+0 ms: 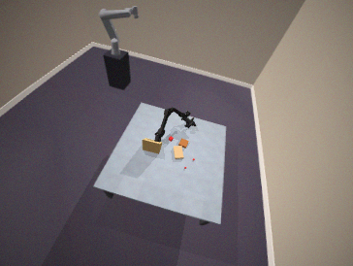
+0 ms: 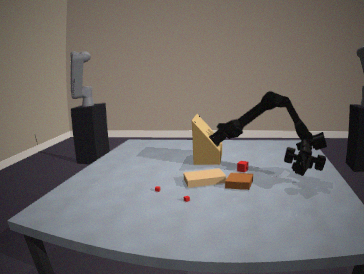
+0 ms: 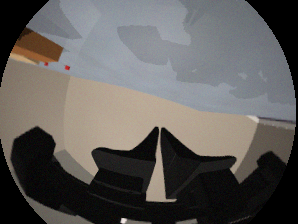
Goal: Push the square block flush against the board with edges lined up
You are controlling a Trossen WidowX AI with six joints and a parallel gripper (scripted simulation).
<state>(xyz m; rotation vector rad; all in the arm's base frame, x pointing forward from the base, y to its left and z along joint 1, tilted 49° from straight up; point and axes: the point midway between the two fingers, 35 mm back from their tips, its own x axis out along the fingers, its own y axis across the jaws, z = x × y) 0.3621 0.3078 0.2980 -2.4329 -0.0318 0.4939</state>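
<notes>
The brown square block lies 270 mm to the right of my gripper tip, 90 mm behind it and 80 mm below it. From my gripper tip the other things lie so: tan board (420 mm to the right, 120 mm behind, 80 mm below); then red cube (270 mm to the right, 260 mm behind, 70 mm below).
</notes>
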